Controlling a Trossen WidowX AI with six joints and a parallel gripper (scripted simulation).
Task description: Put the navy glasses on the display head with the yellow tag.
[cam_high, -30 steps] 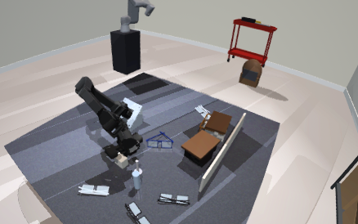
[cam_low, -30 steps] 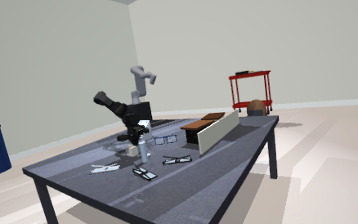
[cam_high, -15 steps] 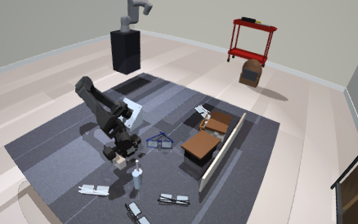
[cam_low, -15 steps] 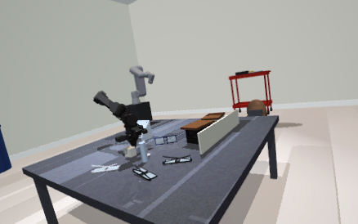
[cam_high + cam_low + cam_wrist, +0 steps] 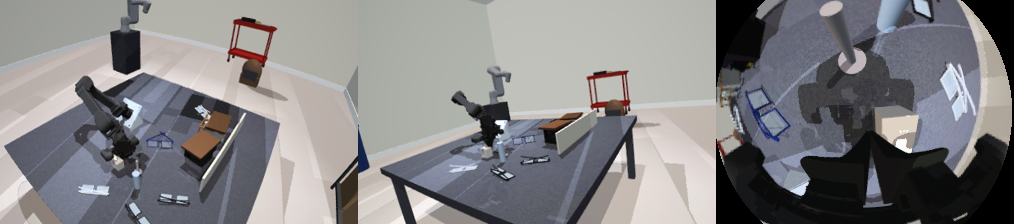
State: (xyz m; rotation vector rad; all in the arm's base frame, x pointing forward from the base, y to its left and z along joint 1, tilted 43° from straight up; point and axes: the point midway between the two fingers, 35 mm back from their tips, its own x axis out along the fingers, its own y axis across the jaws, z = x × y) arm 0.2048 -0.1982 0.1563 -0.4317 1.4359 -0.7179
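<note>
Right now the white block is 3 cm to the right of my gripper tip and 1 cm behind it. The rest, counted from my gripper tip: white board: 40 cm ahead, 38 cm to the left, 2 cm above.
</note>
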